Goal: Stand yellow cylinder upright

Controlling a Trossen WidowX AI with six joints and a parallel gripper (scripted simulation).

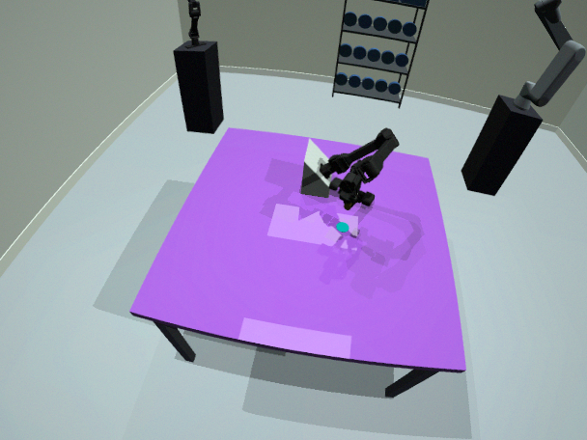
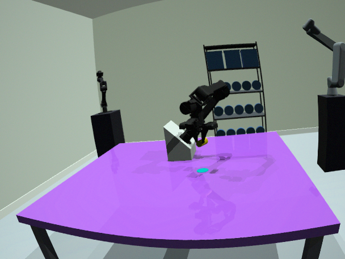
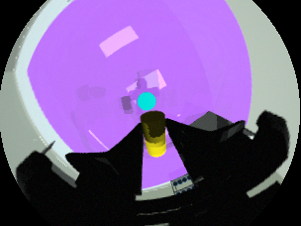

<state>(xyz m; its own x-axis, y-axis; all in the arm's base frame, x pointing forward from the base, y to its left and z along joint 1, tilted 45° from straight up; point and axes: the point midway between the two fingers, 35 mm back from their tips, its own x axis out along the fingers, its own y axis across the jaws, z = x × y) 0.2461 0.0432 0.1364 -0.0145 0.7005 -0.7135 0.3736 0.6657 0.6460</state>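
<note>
My gripper tip is now 14 cm above the cyan circle. Round my gripper tip: yellow tall cylinder (2 cm behind, 1 cm to the left).
</note>
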